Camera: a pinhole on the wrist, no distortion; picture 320 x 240 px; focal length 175.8 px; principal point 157.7 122.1 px. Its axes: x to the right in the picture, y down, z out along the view. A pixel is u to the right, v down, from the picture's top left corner.
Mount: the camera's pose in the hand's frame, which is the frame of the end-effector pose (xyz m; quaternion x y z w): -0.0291 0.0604 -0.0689 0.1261 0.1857 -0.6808 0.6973
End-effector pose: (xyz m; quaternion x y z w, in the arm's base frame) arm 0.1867 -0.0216 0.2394 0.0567 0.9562 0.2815 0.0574
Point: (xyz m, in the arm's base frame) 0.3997 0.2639 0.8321
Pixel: behind the camera
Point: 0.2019 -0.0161 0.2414
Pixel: 192 136
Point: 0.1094 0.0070 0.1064
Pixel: 177 200
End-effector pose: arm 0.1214 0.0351 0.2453 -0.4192 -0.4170 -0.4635 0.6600
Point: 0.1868 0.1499 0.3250
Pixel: 61 197
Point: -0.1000 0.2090 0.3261
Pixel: 204 111
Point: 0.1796 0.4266 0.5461
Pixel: 64 190
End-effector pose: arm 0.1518 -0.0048 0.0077 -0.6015 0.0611 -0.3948 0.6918
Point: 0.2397 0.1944 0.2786
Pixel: 194 136
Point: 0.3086 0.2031 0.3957
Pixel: 197 158
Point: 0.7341 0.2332 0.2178
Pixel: 71 214
